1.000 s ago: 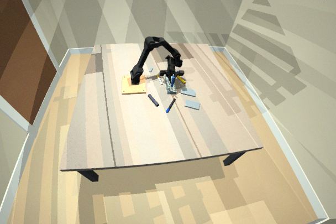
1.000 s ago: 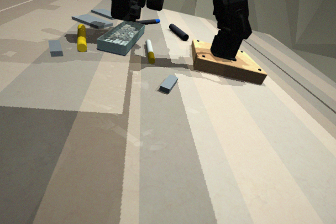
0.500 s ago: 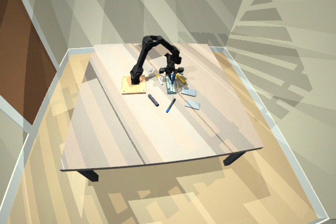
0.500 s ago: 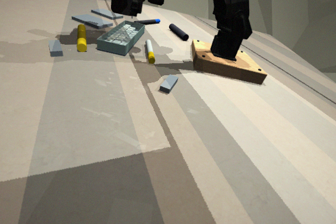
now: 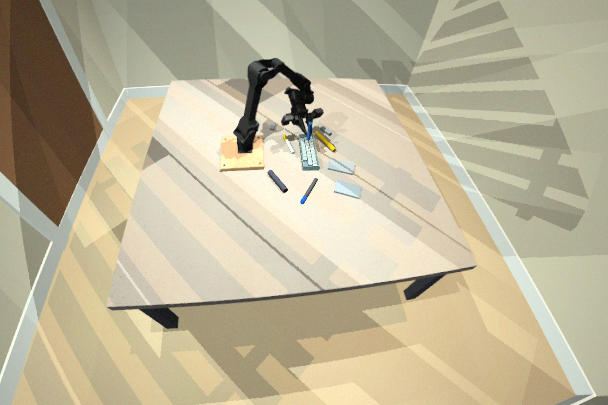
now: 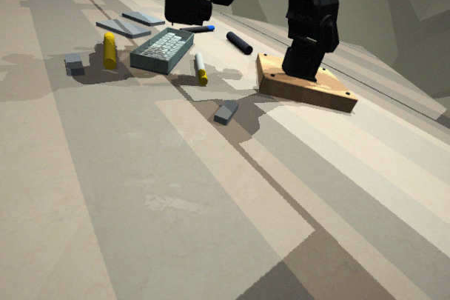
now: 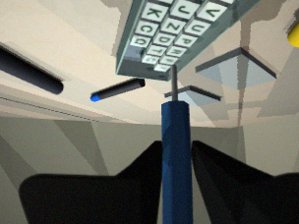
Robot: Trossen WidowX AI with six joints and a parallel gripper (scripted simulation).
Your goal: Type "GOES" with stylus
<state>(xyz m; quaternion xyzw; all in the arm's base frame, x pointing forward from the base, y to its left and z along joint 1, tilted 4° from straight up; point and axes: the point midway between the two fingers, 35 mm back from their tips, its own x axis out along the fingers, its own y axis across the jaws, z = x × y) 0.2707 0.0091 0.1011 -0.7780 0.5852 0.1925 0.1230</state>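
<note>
The white marker is 8 cm behind my gripper tip, 7 cm to the left of it and 11 cm below it. Round my gripper tip: stylus tip: 5 cm below; then blue stylus: 1 cm below; then yellow cylinder: 10 cm ahead, 7 cm to the left, 10 cm below.
</note>
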